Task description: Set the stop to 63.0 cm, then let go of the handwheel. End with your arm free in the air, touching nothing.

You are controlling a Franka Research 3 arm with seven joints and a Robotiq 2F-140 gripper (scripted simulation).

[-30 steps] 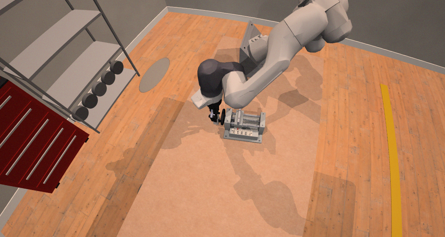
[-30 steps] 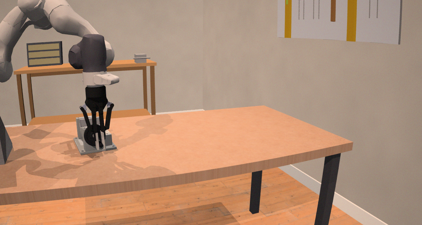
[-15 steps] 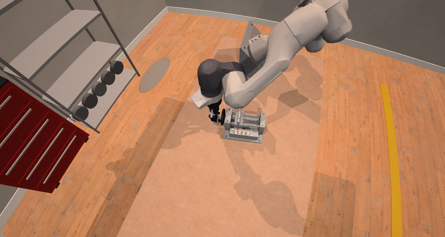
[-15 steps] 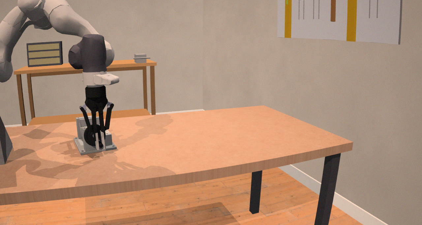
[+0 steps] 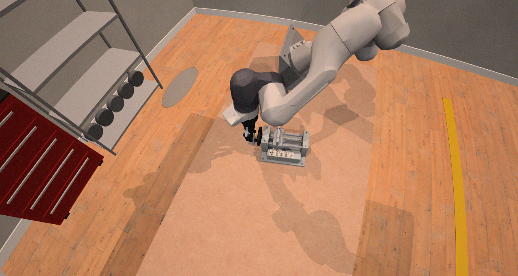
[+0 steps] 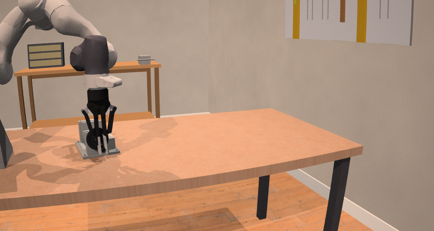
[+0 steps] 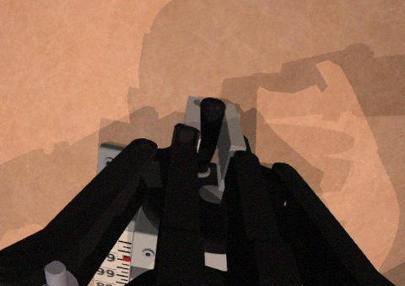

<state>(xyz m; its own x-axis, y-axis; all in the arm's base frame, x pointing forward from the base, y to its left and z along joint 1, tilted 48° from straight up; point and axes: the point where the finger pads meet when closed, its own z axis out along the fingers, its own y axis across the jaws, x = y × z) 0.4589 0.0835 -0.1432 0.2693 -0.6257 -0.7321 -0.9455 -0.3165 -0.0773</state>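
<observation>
Right now my hand is 30 mm past the sliding stop, 110 mm to the right of it and 30 mm below it. From my hand the other things lie so: black handwheel: 10 mm behind, 20 mm to the left, 10 mm below.
</observation>
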